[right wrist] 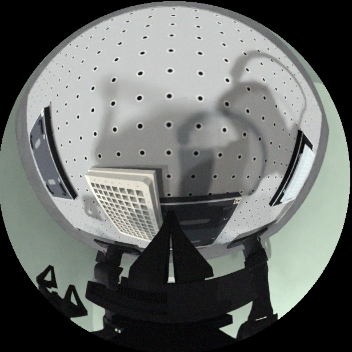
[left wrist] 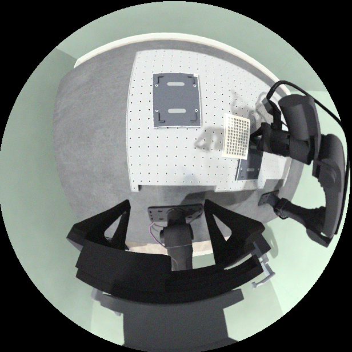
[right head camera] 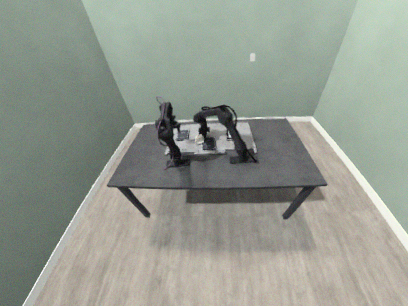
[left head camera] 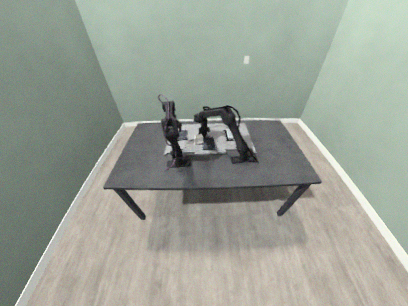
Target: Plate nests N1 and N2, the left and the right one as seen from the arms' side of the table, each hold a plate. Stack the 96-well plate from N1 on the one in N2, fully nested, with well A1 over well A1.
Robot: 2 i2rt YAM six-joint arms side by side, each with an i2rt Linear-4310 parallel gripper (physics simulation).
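Places are measured from the left arm's base along level axes (x up, y ahead, z left), in centimetres.
Where they show: right gripper, fingertip midpoint: [right head camera: 205, 138] [left head camera: 204, 138]; left arm's base, origin of the base link: [right head camera: 178, 163] [left head camera: 179, 163]; right arm's base, origin of the base link: [right head camera: 241, 159] [left head camera: 242, 159].
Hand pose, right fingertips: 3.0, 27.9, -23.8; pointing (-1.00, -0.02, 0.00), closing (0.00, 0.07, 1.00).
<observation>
Each offset is from my right fingertips to the top centre of the thing, as dx, dy, dz. Level surfaces: height alone.
A cream 96-well plate {+1.2, -0.7, +5.4} [left wrist: 236, 136] [right wrist: 125, 204] [right head camera: 199, 139] sits askew beside the middle dark nest [left wrist: 255, 161] [right wrist: 200, 206], overlapping its edge in the left wrist view; whether it rests on that edge I cannot tell. A pale plate {+0.9, +3.4, -27.2} [right wrist: 300, 176] [left head camera: 229, 134] sits in the right nest [right wrist: 302, 142]. The left nest [left wrist: 176, 97] [right wrist: 46, 162] holds no plate. My left gripper [left wrist: 166, 204] [right wrist: 60, 274] is open and empty, high above the board's near side. My right gripper [right wrist: 170, 213] is shut and empty, pointing down over the middle nest, right of the cream plate. No A1 mark is readable on the plates.
The nests stand on a light perforated board [left wrist: 165, 150] [right wrist: 170, 110] on the dark table {dx -3.0} [left head camera: 140, 170]. The right arm [left wrist: 300, 130] [left head camera: 235, 125] reaches over the board close to the cream plate. The left arm [left head camera: 171, 127] stands upright at the board's left.
</observation>
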